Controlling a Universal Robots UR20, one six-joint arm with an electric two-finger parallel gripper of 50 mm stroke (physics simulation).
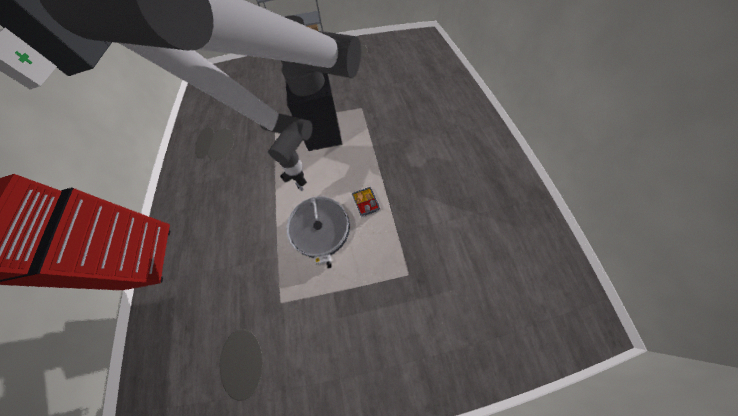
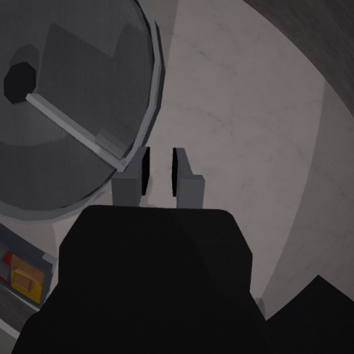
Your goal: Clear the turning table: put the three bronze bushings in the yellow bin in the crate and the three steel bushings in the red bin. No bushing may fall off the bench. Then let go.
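Where they show: gripper, fingertip midpoint: (image 1: 301, 189); arm's base, link origin: (image 1: 307, 83).
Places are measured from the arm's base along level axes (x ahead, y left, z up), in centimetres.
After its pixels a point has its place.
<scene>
The turning table (image 1: 304, 237) @[z -43.7, x 88.8, y -36.6 cm] (image 2: 75, 175) is a grey rimmed disc with a dark hub and a pale bar to its rim. A faint rectangular patch (image 2: 116, 141) lies beside the bar; no bushing can be made out on the disc. The crate (image 1: 371, 213) @[z -47.1, x 87.2, y 12.6 cm] (image 2: 25, 245) stands beside it. Bronze bushings (image 1: 360, 196) @[z -43.7, x 73.9, y 9.3 cm] (image 2: 24, 281) lie in the yellow bin (image 2: 35, 296), and grey steel bushings (image 1: 367, 208) @[z -44.6, x 84.3, y 10.8 cm] in the red bin (image 2: 8, 257); their number is unclear. My gripper (image 1: 300, 187) @[z -30.5, x 60.4, y -27.6 cm] (image 2: 160, 161) is open and empty, above the bench just outside the table's rim.
A small white and yellow device (image 1: 324, 259) @[z -43.2, x 107.9, y -27.7 cm] with a black part sits at the turning table's far side from the arm. The pale bench top (image 1: 361, 258) @[z -49.0, x 114.8, y -5.2 cm] bears the table and crate. A red drawer cabinet (image 1: 93, 232) stands at the left. The dark arm pedestal (image 1: 317, 118) @[z -17.0, x 16.5, y -1.0 cm] stands behind.
</scene>
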